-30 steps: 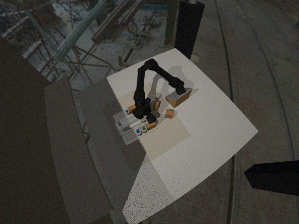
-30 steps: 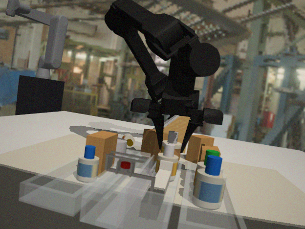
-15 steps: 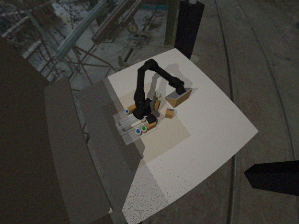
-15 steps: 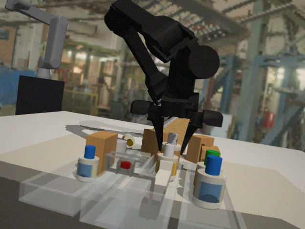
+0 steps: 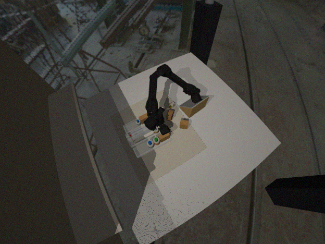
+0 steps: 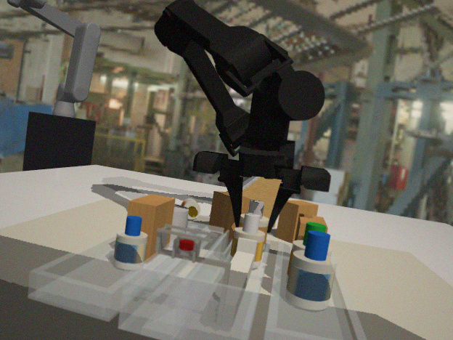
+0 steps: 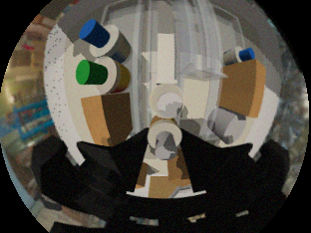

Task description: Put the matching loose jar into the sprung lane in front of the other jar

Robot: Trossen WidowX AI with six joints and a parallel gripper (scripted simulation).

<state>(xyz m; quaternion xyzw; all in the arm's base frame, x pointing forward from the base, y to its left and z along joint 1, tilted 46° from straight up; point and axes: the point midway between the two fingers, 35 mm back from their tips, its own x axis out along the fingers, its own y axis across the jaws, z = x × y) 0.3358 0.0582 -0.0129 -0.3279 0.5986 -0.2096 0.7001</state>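
Now: the clear sprung lane 150 mm ahead of my gripper tip, 10 mm to the right of it and 20 mm below it. Also, from my gripper tip: red-capped piece: 230 mm ahead, 20 mm to the right, 30 mm above.
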